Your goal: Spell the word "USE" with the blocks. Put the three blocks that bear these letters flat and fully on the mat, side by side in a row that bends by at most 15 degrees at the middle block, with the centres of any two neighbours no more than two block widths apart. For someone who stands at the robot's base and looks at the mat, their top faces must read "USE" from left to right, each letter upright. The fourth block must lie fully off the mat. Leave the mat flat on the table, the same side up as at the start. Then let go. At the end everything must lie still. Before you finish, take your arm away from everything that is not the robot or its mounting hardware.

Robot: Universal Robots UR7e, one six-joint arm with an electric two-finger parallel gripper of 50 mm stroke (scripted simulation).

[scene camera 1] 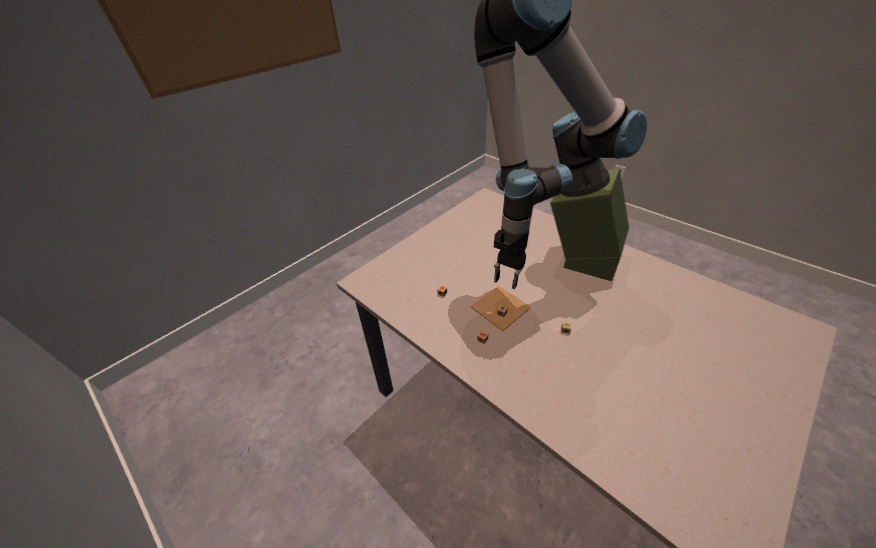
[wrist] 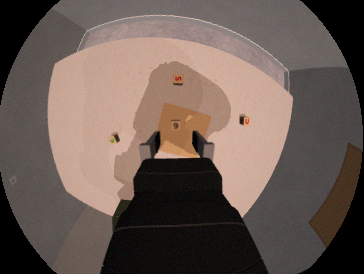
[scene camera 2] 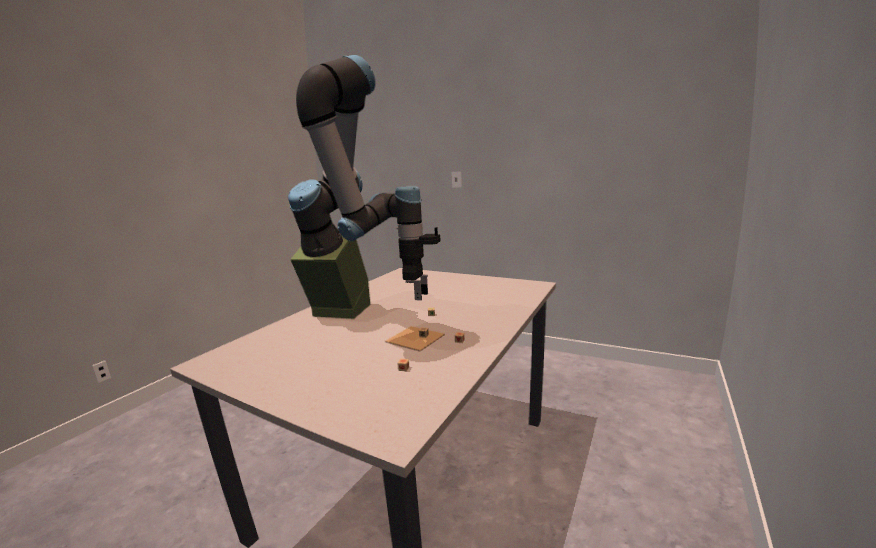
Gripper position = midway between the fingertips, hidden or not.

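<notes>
Mat (scene camera 1: 487, 306) and my gripper (scene camera 1: 505, 283) both visible. The mat (scene camera 2: 409, 338) and the gripper (scene camera 2: 421, 297) likewise. The wrist view also shows the mat (wrist: 179, 143) and the gripper (wrist: 176, 137).
</notes>
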